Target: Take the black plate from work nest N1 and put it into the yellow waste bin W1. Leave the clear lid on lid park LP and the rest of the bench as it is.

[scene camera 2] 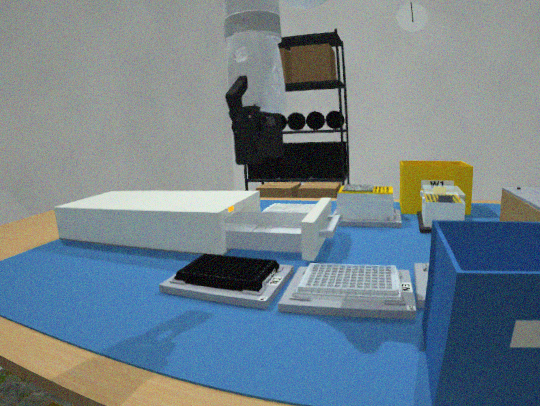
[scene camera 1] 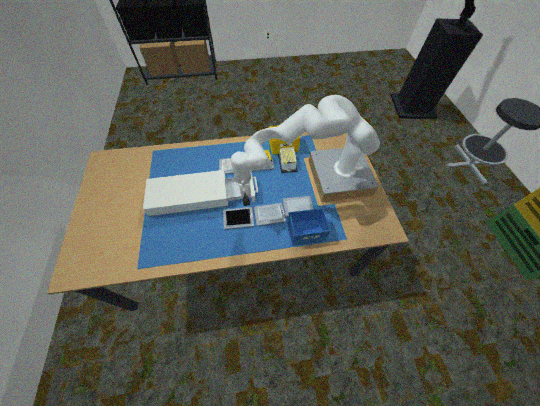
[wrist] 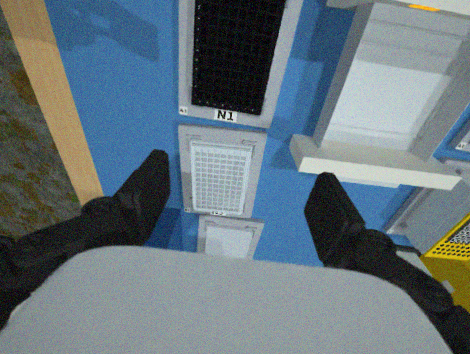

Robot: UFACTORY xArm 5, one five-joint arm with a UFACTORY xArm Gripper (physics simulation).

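Frame: origin at the arm's base, x ahead, y left, z up, level; millimetres.
Where they show: gripper, fingertip midpoint: [scene camera 2: 262, 160] [scene camera 1: 246, 197] [wrist: 241, 181]; arm's base, origin of the base link: [scene camera 1: 344, 169].
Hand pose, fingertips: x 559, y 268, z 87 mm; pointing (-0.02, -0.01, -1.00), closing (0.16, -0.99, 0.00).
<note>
Each offset is from my fingertips to the top centre of the thing. "spot": to the spot under its first point.
The black plate {dx +52, dy +28, dz -147 mm} [scene camera 1: 238, 217] [scene camera 2: 225, 272] [wrist: 235, 55] sits flat in the grey work nest N1 {spot: dx +100, dy +95, dz -165 mm} [scene camera 2: 172, 289] [wrist: 186, 75]. My gripper [scene camera 1: 246, 200] [scene camera 2: 257, 150] [wrist: 241, 181] is open and empty, pointing down high above the bench. In the wrist view the black plate lies ahead of the fingertips, towards the top edge, partly cut off. The yellow waste bin W1 {dx -206, dy -536, dz -53 mm} [scene camera 1: 275, 146] [scene camera 2: 412, 185] stands at the back, partly hidden by my arm in scene camera 1. A flat pale piece {dx -283, dy -55, dz -153 mm} [scene camera 1: 298, 204] [wrist: 229, 242], probably the clear lid, lies on a holder beyond N3; its label is unreadable.
A clear plate {dx -120, dy +0, dz -147 mm} [scene camera 1: 270, 213] [scene camera 2: 350, 280] [wrist: 220, 177] sits on nest N3 beside N1. A white device [scene camera 1: 185, 190] [scene camera 2: 145, 220] has its drawer {spot: dx +54, dy -171, dz -160 mm} [wrist: 390, 105] open. A blue bin {dx -319, dy +102, dz -53 mm} [scene camera 1: 308, 225] [scene camera 2: 475, 310] stands front right. Yellow-topped boxes {dx -55, dy -377, dz -96 mm} [scene camera 2: 366, 205] {spot: dx -232, dy -324, dz -129 mm} [scene camera 2: 442, 210] stand near W1.
</note>
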